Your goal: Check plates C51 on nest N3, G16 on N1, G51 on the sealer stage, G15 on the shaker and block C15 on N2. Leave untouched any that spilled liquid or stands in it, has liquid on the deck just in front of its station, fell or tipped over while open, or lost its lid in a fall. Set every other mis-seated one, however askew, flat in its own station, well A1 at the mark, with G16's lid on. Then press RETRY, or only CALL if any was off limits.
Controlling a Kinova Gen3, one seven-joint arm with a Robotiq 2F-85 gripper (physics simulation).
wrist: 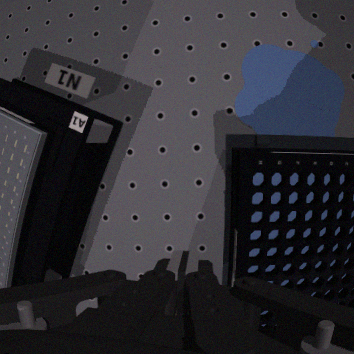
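The N1 label (69,80) lies on the deck at upper left. Next to it is a dark nest (67,165) with an A1 mark (78,122) at its corner. A pale grey plate (20,190) is partly in view on this nest, cut by the left edge; its seating cannot be told. At right a black many-welled piece (243,200) holds blue in its wells; its station label does not show. A blue liquid pool (300,95) lies on the deck against its upper side in the view. My gripper (185,267) is shut and empty, between the two stations.
The perforated deck (177,131) runs between the nest and the welled piece. Dark shadows cross it. The gripper's linkages cover the bottom of the view and hide the lower parts of both stations.
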